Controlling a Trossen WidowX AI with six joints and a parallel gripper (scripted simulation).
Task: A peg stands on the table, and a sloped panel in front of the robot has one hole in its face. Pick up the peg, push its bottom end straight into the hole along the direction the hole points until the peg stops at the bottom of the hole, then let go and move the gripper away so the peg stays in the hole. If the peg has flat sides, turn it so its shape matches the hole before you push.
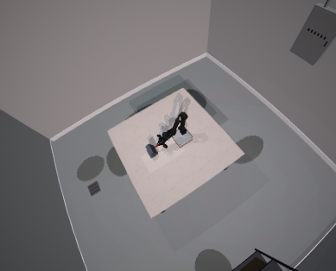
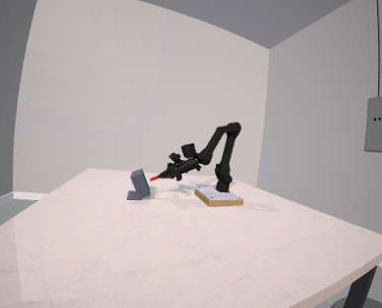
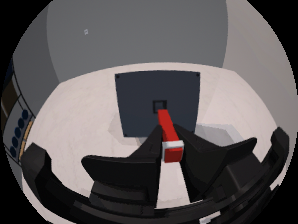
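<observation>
My gripper tip is now 8 cm short of the panel and 4 cm above it. The rest, counted from my gripper tip: peg 2 cm behind, 1 cm above.
</observation>
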